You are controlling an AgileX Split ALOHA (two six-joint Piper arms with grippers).
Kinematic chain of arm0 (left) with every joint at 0, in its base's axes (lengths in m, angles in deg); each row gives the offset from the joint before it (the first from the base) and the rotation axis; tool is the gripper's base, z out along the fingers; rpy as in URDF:
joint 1: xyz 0 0 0.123 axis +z
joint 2: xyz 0 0 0 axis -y
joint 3: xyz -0.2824 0 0.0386 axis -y
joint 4: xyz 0.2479 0 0.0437 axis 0.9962 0 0.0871
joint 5: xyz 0 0 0 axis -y
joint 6: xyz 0.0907 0 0.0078 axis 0.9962 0 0.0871
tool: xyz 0 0 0 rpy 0 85 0
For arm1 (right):
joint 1: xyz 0 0 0.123 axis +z
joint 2: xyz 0 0 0 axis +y
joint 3: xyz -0.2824 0 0.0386 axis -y
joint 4: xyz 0.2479 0 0.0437 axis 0.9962 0 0.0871
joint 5: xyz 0 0 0 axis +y
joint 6: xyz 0.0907 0 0.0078 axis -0.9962 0 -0.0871
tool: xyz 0 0 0 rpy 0 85 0
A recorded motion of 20 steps. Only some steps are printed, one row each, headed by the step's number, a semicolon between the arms.
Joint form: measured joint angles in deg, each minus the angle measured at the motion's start. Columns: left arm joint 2, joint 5, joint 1, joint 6, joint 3, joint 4; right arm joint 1, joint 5, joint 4, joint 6, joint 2, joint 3.
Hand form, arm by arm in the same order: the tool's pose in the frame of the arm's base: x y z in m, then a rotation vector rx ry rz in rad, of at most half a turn. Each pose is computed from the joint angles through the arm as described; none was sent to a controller.
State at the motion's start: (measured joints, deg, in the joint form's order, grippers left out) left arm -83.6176 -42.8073 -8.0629 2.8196 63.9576 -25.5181; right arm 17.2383 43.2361 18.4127 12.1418 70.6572 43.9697
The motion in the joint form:
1: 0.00 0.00 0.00 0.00 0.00 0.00; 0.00 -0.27 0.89 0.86 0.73 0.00
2: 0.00 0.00 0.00 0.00 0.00 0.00; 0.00 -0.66 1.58 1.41 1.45 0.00
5: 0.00 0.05 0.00 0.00 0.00 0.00; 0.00 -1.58 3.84 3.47 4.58 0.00
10: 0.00 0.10 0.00 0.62 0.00 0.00; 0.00 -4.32 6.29 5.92 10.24 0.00
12: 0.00 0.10 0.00 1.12 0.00 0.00; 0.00 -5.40 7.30 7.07 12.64 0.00
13: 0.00 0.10 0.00 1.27 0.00 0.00; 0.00 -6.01 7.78 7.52 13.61 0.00
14: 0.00 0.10 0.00 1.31 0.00 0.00; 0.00 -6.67 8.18 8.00 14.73 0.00
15: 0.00 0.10 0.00 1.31 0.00 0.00; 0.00 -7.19 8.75 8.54 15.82 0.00
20: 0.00 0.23 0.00 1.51 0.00 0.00; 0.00 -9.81 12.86 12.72 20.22 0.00
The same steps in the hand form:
1: 0.2987 -0.0693 0.2947 -0.0655 2.5483 -0.5453; 0.2095 0.0865 0.2480 -0.4434 2.6619 0.4056
2: 0.2987 -0.0693 0.2947 -0.0655 2.5483 -0.5453; 0.2115 0.0877 0.2456 -0.4437 2.6656 0.4140
5: 0.2988 -0.0693 0.2948 -0.0657 2.5474 -0.5451; 0.2186 0.0919 0.2342 -0.4511 2.6954 0.4399
10: 0.2989 -0.0692 0.2948 -0.0521 2.5455 -0.5407; 0.2320 0.0971 0.2124 -0.4475 2.7396 0.4534
12: 0.2989 -0.0692 0.2948 -0.0410 2.5446 -0.5373; 0.2370 0.0990 0.2025 -0.4484 2.7592 0.4571
13: 0.2989 -0.0692 0.2948 -0.0377 2.5443 -0.5363; 0.2392 0.0997 0.1986 -0.4457 2.7647 0.4585
14: 0.2989 -0.0692 0.2948 -0.0368 2.5442 -0.5360; 0.2416 0.1004 0.1939 -0.4446 2.7719 0.4577
15: 0.2989 -0.0692 0.2948 -0.0368 2.5442 -0.5360; 0.2436 0.1013 0.1893 -0.4426 2.7804 0.4603
20: 0.2990 -0.0692 0.2949 -0.0330 2.5417 -0.5341; 0.2520 0.1055 0.1709 -0.4421 2.7961 0.4852

